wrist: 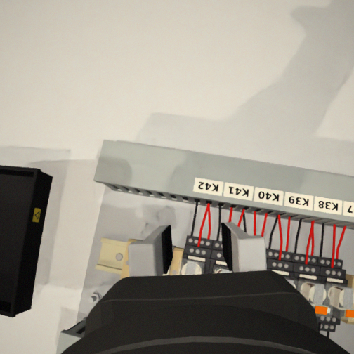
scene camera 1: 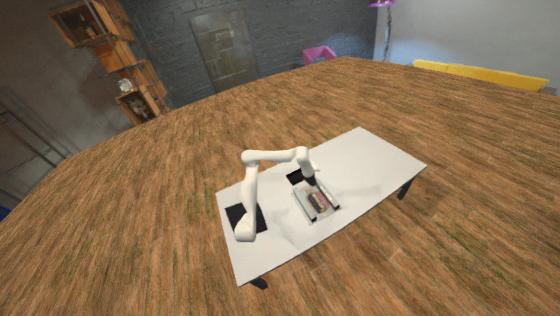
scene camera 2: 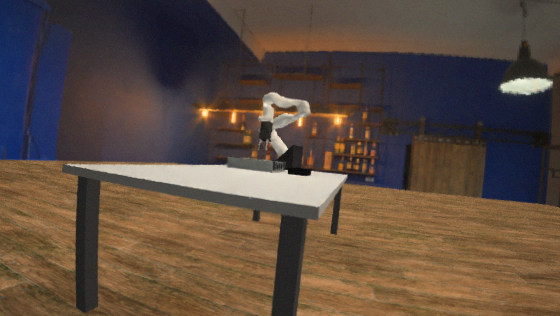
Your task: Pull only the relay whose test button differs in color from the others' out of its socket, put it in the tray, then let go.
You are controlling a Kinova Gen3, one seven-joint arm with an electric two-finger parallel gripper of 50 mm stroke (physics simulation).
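Places are measured from the arm's base along level axes (x down, y right, z back), in millimetres.
Pixels of known places: gripper, fingertip midpoint: [scene camera 1: 315, 184] [scene camera 2: 262, 149]; arm's base, origin of the base link: [scene camera 1: 249, 219] [scene camera 2: 286, 155].
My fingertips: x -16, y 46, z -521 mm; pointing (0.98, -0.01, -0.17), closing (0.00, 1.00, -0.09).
Note:
For each thing: its top centre in the pictures, then the offset to it from my fingertips. Level surfaces: height alone.
- black tray, middle of its top: [scene camera 2: 300, 168] [scene camera 1: 297, 174] dx +92, dy -241, dz +9 mm
- grey wire duct, middle of its top: [scene camera 2: 251, 159] [scene camera 1: 325, 190] dx +64, dy +50, dz -53 mm
- white table, its level: dx +127 mm
Two relays [wrist: 314, 290] [wrist: 340, 295] with orange test buttons show at the right of the wrist view, seated in black sockets. The end relay [wrist: 191, 268] under label K42 shows only in part; its button is hidden by my gripper, as are those of the relays between. Which button differs in color cannot be seen here. My gripper [wrist: 196, 240] [scene camera 2: 263, 145] is open and empty, above the K42 end of the row, its fingers on either side of that relay in the wrist view. The black tray [wrist: 39, 250] [scene camera 1: 295, 176] [scene camera 2: 299, 172] stands beside the panel; its visible part is empty.
A grey wire duct [wrist: 150, 160] [scene camera 2: 250, 164] with labels K42 to K38 runs along the row. Red and black wires join it to the sockets. A beige rail [wrist: 111, 256] extends past the row's end. The arm's black base plate [scene camera 1: 232, 216] lies on the white table [scene camera 1: 360, 155].

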